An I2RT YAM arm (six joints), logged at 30 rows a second.
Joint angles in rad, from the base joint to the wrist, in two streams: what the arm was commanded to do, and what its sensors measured. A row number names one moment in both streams.
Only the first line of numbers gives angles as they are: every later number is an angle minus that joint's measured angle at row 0.
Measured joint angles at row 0:
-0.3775, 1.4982, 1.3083, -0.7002, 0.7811, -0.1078
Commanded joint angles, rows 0 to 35:
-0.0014, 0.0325, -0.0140, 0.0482, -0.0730, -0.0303
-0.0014, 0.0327, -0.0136, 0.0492, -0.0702, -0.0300
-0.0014, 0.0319, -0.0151, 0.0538, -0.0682, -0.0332
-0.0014, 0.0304, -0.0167, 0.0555, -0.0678, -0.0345
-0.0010, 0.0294, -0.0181, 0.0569, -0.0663, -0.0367
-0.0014, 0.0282, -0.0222, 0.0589, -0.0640, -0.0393
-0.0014, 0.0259, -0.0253, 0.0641, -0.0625, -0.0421
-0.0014, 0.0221, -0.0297, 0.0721, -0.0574, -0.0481
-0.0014, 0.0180, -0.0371, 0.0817, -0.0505, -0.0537
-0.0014, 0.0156, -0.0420, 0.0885, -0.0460, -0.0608
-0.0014, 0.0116, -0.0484, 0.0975, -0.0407, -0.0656
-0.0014, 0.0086, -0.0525, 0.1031, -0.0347, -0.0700
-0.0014, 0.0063, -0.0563, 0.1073, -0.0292, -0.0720
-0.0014, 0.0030, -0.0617, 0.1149, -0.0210, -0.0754
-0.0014, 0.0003, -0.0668, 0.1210, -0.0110, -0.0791
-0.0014, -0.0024, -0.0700, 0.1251, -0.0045, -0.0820
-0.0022, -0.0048, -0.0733, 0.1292, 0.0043, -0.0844
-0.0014, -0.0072, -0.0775, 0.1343, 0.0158, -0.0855
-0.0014, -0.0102, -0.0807, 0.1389, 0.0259, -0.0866
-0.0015, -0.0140, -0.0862, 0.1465, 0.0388, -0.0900
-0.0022, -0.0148, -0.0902, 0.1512, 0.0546, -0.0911
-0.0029, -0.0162, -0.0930, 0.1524, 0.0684, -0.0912
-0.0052, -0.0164, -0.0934, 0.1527, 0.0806, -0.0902
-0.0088, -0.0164, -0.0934, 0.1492, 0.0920, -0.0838
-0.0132, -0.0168, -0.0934, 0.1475, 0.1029, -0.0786
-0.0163, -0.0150, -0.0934, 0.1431, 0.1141, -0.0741
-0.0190, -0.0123, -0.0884, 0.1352, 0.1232, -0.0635
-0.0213, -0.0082, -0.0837, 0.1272, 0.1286, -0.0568
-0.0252, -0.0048, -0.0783, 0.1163, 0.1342, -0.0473
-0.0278, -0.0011, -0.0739, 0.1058, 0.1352, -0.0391
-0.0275, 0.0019, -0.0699, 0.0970, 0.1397, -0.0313
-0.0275, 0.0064, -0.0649, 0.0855, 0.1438, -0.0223
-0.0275, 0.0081, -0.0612, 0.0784, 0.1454, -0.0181
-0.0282, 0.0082, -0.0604, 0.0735, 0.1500, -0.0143
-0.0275, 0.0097, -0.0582, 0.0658, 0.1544, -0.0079
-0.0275, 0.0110, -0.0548, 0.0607, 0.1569, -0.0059
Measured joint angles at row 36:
-0.0267, -0.0209, -0.0557, 0.1514, 0.1838, -0.0572
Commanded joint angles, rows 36 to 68:
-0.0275, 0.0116, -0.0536, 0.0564, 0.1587, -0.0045
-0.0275, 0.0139, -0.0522, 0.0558, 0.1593, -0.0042
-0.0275, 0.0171, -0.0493, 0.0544, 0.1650, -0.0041
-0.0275, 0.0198, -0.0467, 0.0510, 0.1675, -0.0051
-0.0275, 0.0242, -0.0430, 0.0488, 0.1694, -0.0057
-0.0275, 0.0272, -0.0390, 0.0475, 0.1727, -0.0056
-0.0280, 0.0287, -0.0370, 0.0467, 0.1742, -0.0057
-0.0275, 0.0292, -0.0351, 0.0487, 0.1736, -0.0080
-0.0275, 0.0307, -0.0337, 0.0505, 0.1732, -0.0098
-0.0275, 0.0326, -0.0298, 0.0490, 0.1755, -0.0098
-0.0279, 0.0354, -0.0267, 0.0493, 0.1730, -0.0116
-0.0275, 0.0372, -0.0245, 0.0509, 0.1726, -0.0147
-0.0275, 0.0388, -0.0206, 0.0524, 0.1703, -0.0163
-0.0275, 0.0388, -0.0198, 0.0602, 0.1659, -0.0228
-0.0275, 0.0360, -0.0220, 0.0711, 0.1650, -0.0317
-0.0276, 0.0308, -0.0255, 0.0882, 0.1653, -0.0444
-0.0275, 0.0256, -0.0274, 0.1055, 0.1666, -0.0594
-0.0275, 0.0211, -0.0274, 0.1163, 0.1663, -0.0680
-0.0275, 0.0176, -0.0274, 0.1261, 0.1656, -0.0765
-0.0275, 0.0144, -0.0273, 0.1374, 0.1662, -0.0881
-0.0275, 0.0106, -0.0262, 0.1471, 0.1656, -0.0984
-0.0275, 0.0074, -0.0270, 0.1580, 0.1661, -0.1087
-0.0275, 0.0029, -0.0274, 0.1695, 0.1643, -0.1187
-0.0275, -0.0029, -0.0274, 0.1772, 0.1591, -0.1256
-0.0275, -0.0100, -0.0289, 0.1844, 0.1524, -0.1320
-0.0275, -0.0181, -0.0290, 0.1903, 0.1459, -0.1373
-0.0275, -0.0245, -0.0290, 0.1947, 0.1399, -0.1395
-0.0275, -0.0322, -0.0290, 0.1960, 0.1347, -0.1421
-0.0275, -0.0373, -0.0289, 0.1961, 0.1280, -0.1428
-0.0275, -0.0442, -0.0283, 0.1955, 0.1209, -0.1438
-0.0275, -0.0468, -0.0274, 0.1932, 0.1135, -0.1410
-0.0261, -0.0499, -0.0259, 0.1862, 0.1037, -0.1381
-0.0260, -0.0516, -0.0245, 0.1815, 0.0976, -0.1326
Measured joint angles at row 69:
-0.0251, -0.0011, -0.0302, 0.1610, 0.1140, -0.1190
